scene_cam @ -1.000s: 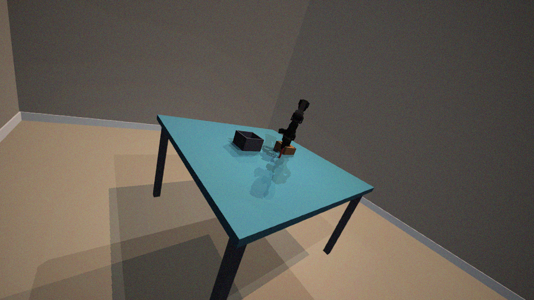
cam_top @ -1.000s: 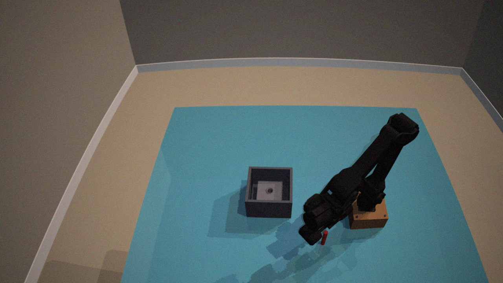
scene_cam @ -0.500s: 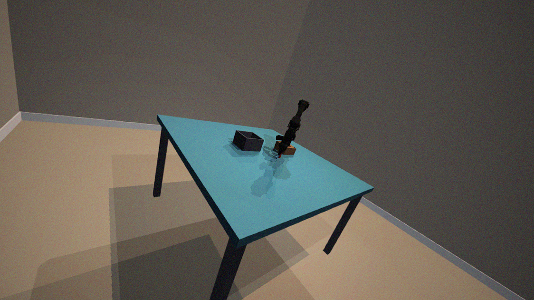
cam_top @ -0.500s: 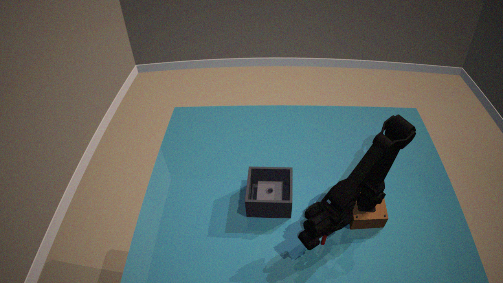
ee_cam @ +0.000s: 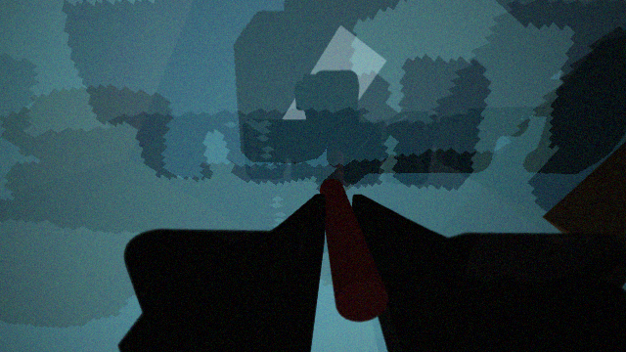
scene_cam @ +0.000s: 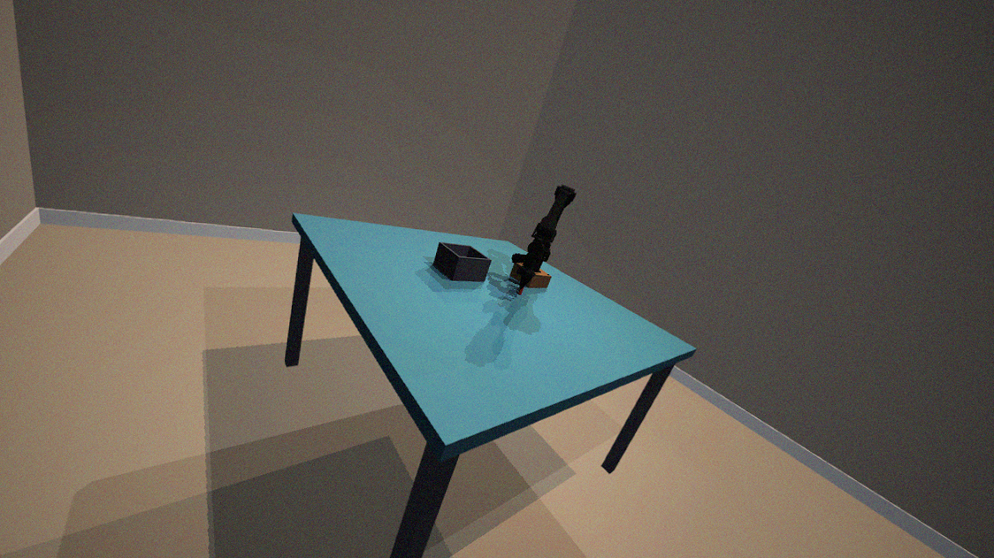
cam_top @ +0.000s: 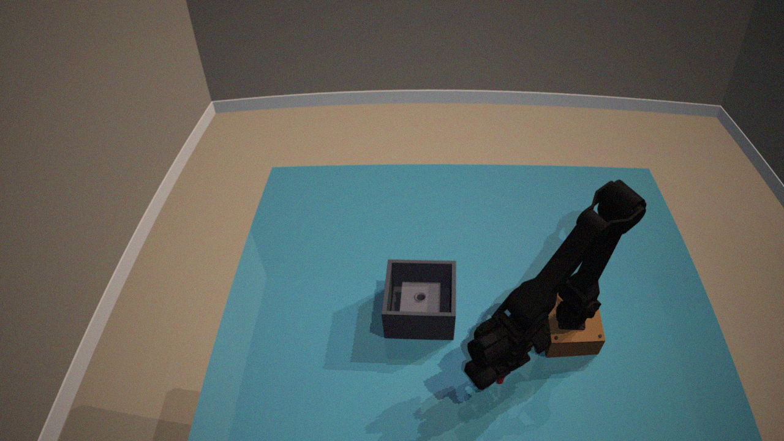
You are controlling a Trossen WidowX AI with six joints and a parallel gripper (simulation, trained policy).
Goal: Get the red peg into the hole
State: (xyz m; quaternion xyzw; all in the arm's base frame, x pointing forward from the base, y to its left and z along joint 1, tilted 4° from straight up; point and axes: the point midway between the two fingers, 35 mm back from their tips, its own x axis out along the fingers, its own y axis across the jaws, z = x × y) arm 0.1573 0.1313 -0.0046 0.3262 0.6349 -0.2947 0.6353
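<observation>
Now: the red peg 1 cm above my gripper tip. The rest, counted from my gripper tip: dark box 19 cm ahead, 18 cm to the right; then grey plate 19 cm ahead, 18 cm to the right, 2 cm above.
</observation>
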